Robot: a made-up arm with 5 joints.
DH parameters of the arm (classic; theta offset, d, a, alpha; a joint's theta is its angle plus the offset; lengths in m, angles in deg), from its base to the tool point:
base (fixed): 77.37 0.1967 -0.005 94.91
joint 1: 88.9 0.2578 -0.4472 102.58
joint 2: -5.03 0.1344 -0.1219 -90
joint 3: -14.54 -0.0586 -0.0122 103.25
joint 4: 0 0.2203 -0.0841 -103.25
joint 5: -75.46 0.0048 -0.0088 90
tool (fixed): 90 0.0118 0 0
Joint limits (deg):
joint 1: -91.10..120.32
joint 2: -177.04..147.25
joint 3: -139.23..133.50
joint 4: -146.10..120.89
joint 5: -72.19..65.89
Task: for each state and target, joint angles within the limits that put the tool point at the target. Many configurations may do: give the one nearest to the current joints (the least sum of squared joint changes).
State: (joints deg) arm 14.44 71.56 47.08 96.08 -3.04
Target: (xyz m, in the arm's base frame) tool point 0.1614 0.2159 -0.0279
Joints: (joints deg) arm 12.44 60.56 72.50 103.29 -1.60
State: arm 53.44 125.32 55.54 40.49 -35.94
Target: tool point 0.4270 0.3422 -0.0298
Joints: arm 30.89 147.25 94.54 41.54 -32.15
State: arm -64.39 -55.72 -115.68 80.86 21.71
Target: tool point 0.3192 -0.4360 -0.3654
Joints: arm -31.09 -87.97 -132.52 64.55 19.14
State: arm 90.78 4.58 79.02 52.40 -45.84
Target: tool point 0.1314 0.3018 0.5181
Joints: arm 106.72 11.90 82.39 51.27 -45.87
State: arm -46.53 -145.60 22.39 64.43 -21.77
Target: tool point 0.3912 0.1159 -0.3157
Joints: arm -21.00 -157.17 27.75 58.09 -22.11
